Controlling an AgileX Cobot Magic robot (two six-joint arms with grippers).
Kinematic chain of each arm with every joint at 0, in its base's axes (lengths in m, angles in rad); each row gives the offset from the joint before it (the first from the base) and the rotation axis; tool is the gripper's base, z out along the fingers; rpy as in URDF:
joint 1: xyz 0 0 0.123 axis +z
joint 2: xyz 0 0 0 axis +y
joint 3: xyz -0.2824 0 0.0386 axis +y
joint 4: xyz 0.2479 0 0.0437 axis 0.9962 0 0.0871
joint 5: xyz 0 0 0 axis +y
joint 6: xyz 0.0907 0 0.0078 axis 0.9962 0 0.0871
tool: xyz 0 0 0 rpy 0 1.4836 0
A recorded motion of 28 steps. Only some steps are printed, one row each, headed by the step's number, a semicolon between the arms.
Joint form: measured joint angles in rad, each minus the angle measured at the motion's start. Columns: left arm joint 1, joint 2, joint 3, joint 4, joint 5, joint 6; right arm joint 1, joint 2, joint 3, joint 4, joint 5, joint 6.
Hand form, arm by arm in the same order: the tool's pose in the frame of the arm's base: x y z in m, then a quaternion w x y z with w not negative. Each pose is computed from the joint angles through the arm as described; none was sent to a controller.
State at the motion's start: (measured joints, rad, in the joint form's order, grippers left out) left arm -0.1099 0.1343 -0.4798 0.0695 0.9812 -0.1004; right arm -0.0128 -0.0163 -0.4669 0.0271 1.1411 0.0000
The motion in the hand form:
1: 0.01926 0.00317 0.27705 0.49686 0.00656 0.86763 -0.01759; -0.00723 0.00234 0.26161 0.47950 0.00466 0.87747 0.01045
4: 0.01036 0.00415 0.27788 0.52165 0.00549 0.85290 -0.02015; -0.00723 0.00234 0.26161 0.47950 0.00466 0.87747 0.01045
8: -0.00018 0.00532 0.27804 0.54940 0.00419 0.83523 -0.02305; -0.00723 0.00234 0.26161 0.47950 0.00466 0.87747 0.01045
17: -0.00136 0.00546 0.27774 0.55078 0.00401 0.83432 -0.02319; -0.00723 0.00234 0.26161 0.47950 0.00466 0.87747 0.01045
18: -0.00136 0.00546 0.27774 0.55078 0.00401 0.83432 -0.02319; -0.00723 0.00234 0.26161 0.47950 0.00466 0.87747 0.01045
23: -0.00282 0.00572 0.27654 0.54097 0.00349 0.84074 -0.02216; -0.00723 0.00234 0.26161 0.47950 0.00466 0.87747 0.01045
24: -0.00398 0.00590 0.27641 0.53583 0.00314 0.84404 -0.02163; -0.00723 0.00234 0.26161 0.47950 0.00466 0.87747 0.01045
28: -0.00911 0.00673 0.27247 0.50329 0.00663 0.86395 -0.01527; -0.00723 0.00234 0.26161 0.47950 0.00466 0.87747 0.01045
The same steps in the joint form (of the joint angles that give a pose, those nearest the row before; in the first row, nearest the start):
1: -0.0001 -0.0163 0.0000 0.0001 0.0000 -0.0001; 0.0000 0.0000 0.0000 0.0000 0.0000 0.0000
4: 0.0000 -0.0742 0.0000 0.0000 0.0000 0.0000; 0.0000 0.0000 0.0000 0.0000 0.0000 0.0000
8: 0.0000 -0.1422 0.0000 0.0000 0.0018 0.0000; 0.0000 0.0000 0.0000 0.0000 0.0000 0.0000
17: 0.0000 -0.1490 0.0000 0.0000 0.0054 0.0000; 0.0000 0.0000 0.0000 0.0000 0.0000 0.0000
18: 0.0000 -0.1490 0.0000 0.0000 0.0054 0.0000; 0.0000 0.0000 0.0000 0.0000 0.0000 0.0000
23: 0.0000 -0.1490 -0.0039 0.0001 0.0328 -0.0001; 0.0000 0.0000 0.0000 0.0000 0.0000 0.0000
24: 0.0000 -0.1490 -0.0083 0.0000 0.0495 0.0000; 0.0000 0.0000 0.0000 0.0000 0.0000 0.0000
28: 0.0000 -0.1494 -0.0201 0.0000 0.1385 0.0120; 0.0000 0.0000 0.0000 0.0000 0.0000 0.0000

